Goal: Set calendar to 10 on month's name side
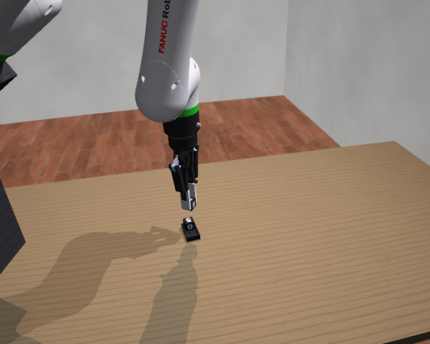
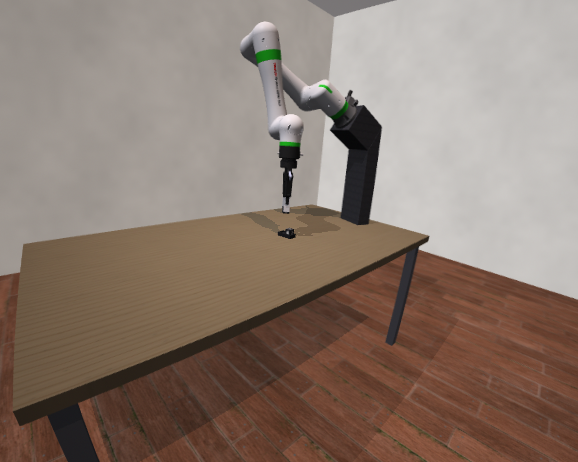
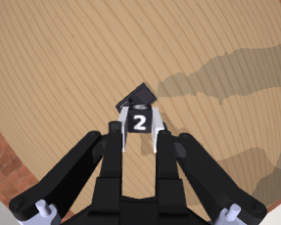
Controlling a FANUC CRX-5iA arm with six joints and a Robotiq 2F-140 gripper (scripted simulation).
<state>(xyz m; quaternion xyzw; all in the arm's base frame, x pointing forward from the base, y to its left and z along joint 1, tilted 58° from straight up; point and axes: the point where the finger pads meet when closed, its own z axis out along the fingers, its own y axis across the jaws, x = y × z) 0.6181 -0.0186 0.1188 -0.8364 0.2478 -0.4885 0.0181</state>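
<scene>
Now: the cube 3 cm below my hand. The rest, counted from my hand: black tray: 2 cm to the left, 14 cm below.
</scene>
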